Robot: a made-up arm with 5 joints.
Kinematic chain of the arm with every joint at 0, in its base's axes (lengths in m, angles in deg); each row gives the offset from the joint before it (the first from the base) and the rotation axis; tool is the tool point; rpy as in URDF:
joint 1: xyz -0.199 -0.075 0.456 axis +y
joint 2: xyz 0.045 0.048 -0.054 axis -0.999 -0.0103 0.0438
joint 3: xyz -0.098 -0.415 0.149 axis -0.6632 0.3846 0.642
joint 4: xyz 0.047 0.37 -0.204 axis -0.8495 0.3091 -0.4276
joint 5: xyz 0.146 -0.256 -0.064 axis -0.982 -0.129 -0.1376
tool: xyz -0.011 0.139 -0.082 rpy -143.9 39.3 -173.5
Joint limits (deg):
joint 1: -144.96..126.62
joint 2: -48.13..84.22
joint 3: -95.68..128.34
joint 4: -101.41..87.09
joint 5: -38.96..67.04
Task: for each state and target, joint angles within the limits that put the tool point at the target. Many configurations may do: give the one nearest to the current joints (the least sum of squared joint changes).
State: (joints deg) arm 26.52 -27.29 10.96 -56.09 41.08
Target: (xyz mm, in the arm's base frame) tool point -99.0 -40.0 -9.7
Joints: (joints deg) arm 9.96 -12.63 10.55 -40.93 55.91
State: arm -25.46 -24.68 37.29 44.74 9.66
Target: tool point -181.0 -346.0 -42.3
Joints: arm -14.43 -32.46 59.84 31.78 15.69
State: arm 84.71 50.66 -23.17 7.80 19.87
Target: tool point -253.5 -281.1 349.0
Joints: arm 97.03 41.89 -1.49 17.05 -4.69
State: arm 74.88 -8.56 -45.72 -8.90 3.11
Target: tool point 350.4 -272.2 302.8
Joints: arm 46.80 14.62 -79.11 -31.60 3.38
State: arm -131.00 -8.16 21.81 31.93 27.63
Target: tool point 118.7 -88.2 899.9
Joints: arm -144.96 -43.56 31.48 6.24 38.19
